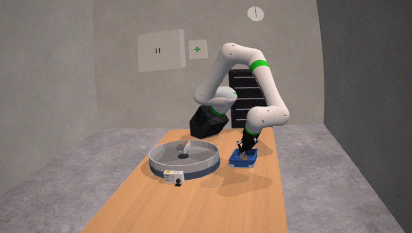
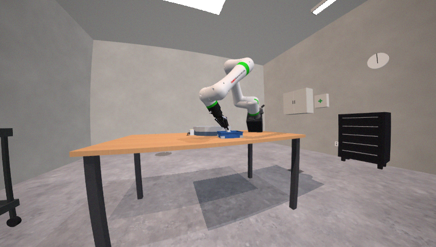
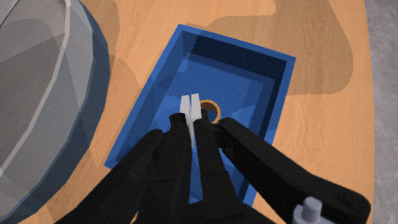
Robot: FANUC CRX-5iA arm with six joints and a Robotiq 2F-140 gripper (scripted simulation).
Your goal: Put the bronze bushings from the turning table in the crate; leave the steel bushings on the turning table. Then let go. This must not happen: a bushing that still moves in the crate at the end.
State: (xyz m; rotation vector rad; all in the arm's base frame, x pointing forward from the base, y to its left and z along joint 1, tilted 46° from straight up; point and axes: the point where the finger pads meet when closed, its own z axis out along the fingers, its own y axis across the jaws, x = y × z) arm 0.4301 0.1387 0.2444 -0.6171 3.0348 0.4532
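My hand is 2 cm past the blue crate, 1 cm to the right of it and 4 cm above it. Round my hand: round grey turning table (6 cm ahead, 35 cm to the right, 1 cm below).
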